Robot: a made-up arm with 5 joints. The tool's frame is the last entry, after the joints. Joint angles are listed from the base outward.
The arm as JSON. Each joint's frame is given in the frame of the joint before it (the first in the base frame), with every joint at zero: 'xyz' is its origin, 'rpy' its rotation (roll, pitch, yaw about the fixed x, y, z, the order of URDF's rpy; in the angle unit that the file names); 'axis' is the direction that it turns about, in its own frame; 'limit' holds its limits. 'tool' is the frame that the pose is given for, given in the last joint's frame.
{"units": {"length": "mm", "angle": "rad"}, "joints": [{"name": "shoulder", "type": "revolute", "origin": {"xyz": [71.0, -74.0, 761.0], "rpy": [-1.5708, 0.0, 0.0]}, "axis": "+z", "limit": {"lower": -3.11, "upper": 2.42}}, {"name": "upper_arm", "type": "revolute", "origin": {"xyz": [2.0, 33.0, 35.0], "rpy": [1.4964, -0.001, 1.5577]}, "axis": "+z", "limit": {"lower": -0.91, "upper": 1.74}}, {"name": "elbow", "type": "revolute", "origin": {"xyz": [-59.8, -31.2, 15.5], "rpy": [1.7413, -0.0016, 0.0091]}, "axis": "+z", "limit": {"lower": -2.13, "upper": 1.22}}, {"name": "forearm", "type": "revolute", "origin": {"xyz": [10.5, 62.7, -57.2], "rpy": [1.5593, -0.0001, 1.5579]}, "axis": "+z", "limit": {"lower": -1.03, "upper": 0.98}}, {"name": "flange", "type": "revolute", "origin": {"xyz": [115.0, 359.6, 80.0], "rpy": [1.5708, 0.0, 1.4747]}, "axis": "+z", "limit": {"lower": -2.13, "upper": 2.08}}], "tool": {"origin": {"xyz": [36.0, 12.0, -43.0], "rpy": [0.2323, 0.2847, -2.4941]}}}
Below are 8 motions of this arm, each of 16 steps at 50 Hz.
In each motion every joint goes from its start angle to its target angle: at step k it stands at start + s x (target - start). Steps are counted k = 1, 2, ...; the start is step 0. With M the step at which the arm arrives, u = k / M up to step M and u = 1 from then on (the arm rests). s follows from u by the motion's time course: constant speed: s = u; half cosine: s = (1 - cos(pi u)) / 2; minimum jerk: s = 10 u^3 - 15 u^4 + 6 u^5.
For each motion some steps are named. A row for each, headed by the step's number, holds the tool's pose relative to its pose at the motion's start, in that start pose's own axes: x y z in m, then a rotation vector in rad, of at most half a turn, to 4 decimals.
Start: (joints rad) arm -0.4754 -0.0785 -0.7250 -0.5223 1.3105
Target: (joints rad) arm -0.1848 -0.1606 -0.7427 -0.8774 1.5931
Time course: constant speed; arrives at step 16
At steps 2, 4, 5, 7, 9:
2: -0.0119 0.0012 0.0071 0.0060 -0.0352 0.0612
4: -0.0246 0.0019 0.0135 0.0104 -0.0705 0.1234
5: -0.0312 0.0020 0.0165 0.0120 -0.0883 0.1549
7: -0.0450 0.0020 0.0221 0.0139 -0.1239 0.2186
9: -0.0594 0.0013 0.0270 0.0142 -0.1596 0.2831

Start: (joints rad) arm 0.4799 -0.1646 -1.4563 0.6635 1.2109
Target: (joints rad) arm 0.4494 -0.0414 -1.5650 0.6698 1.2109
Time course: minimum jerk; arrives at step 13
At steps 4, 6, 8, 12, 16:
4: -0.0004 0.0012 0.0049 0.0165 -0.0210 0.0026
6: -0.0009 0.0030 0.0124 0.0411 -0.0514 0.0057
8: -0.0014 0.0047 0.0208 0.0689 -0.0845 0.0079
12: -0.0018 0.0063 0.0298 0.0981 -0.1179 0.0091
16: -0.0018 0.0063 0.0299 0.0985 -0.1183 0.0091

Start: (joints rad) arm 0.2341 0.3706 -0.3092 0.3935 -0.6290
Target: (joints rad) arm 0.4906 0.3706 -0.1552 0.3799 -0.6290
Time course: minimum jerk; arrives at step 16
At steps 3, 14, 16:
3: 0.0000 -0.0006 -0.0013 0.0040 -0.0039 0.0013
14: 0.0002 -0.0085 -0.0281 0.0817 -0.0804 0.0203
16: 0.0002 -0.0086 -0.0286 0.0830 -0.0817 0.0205

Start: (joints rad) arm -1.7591 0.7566 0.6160 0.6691 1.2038
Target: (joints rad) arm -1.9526 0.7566 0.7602 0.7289 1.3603
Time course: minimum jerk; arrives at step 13
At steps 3, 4, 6, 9, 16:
3: -0.0058 -0.0020 0.0017 -0.0014 0.0218 0.0289
4: -0.0118 -0.0041 0.0035 -0.0029 0.0448 0.0597
6: -0.0289 -0.0111 0.0090 -0.0071 0.1091 0.1492
9: -0.0549 -0.0241 0.0184 -0.0133 0.2065 0.2930
16: -0.0658 -0.0306 0.0228 -0.0160 0.2476 0.3570

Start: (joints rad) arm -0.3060 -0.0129 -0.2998 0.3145 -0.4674
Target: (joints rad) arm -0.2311 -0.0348 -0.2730 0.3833 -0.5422
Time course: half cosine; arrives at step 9
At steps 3, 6, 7, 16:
3: 0.0019 0.0012 -0.0083 0.0134 -0.0257 -0.0198
6: 0.0064 0.0042 -0.0246 0.0411 -0.0763 -0.0598
7: 0.0077 0.0050 -0.0288 0.0486 -0.0896 -0.0706
16: 0.0089 0.0058 -0.0325 0.0553 -0.1013 -0.0801

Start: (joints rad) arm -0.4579 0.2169 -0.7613 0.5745 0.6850
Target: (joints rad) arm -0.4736 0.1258 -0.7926 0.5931 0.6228
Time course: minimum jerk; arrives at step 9
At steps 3, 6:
3: 0.0056 0.0021 -0.0050 -0.0096 -0.0048 -0.0289
6: 0.0212 0.0067 -0.0191 -0.0369 -0.0193 -0.1079

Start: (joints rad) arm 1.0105 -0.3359 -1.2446 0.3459 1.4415
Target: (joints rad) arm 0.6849 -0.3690 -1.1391 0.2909 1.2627
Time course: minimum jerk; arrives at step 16
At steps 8, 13, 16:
8: -0.0220 0.0051 0.0182 0.0858 0.1709 -0.0063
13: -0.0371 0.0071 0.0372 0.1486 0.3323 -0.0204
16: -0.0384 0.0073 0.0394 0.1545 0.3501 -0.0223

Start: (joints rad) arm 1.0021 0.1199 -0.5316 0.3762 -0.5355
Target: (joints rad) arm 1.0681 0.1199 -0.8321 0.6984 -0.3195
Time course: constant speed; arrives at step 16
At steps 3, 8, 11, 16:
3: 0.0054 -0.0052 -0.0292 0.0489 -0.0598 0.0496
8: 0.0188 -0.0062 -0.0780 0.1241 -0.1661 0.1225
11: 0.0293 -0.0023 -0.1064 0.1654 -0.2334 0.1599
16: 0.0508 0.0115 -0.1511 0.2274 -0.3502 0.2110

